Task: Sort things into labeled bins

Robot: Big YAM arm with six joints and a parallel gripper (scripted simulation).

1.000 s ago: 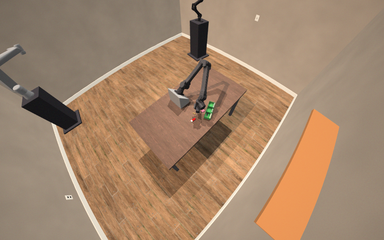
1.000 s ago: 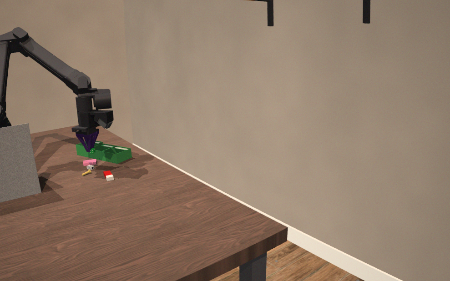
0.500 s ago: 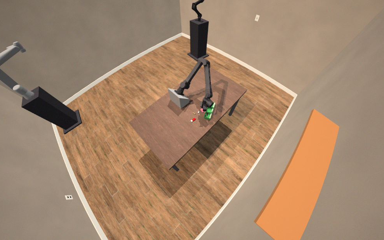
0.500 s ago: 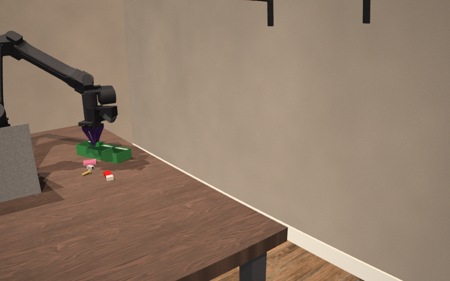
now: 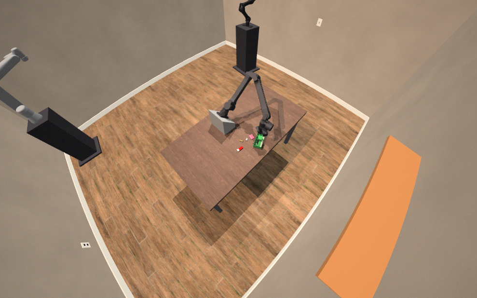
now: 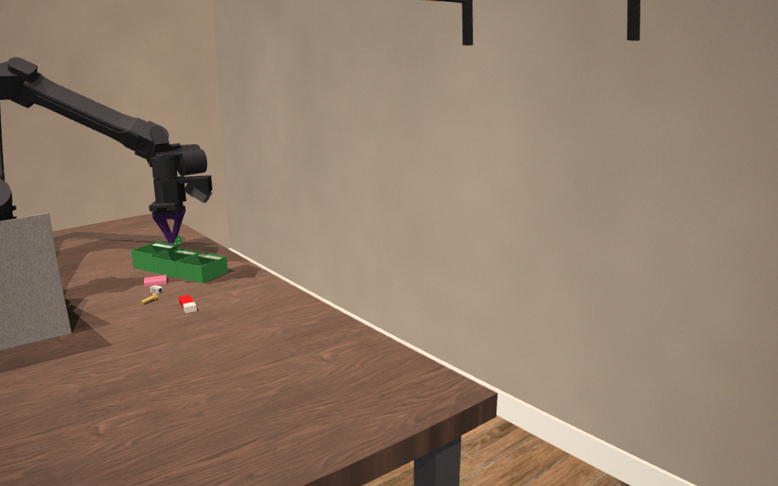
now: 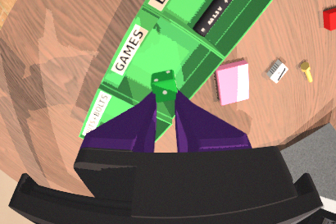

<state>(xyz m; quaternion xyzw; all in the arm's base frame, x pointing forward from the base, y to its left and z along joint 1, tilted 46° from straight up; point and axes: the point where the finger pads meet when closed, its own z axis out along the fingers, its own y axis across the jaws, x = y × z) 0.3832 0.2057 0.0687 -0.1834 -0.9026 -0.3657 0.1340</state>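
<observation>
My hand is 10 mm short of the green three-part bin and 60 mm above it. The rest, counted from my hand: black battery: 30 mm ahead, 60 mm to the right, 70 mm below; then pink pad: 60 mm behind, 60 mm to the right, 80 mm below; then green die: 10 mm ahead, 10 mm below.
</observation>
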